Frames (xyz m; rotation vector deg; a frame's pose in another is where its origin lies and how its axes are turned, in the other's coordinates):
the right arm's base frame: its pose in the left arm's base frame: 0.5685 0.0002 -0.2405 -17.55 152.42 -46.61
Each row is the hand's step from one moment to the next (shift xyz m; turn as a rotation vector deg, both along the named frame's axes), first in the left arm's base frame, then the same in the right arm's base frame.
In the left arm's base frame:
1: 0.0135 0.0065 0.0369 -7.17 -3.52 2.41
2: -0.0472 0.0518 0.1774 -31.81 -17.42 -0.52
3: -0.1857 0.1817 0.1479 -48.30 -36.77 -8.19
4: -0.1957 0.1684 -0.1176 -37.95 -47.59 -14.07
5: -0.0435 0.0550 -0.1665 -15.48 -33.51 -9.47
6: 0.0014 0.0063 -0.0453 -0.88 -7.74 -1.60
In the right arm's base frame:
1: -0.0239 -0.0173 -0.0268 7.02 -3.49 -2.85
2: -0.0179 -0.0547 -0.1819 34.57 -10.54 -3.02
3: 0.0780 0.0822 -0.2766 57.50 -20.15 6.32
4: 0.1596 0.2247 -0.0673 52.75 -26.65 20.25
5: 0.0664 0.1447 0.0854 26.71 -20.19 18.21
6: 0.0085 0.0309 0.0326 3.54 -5.28 4.78

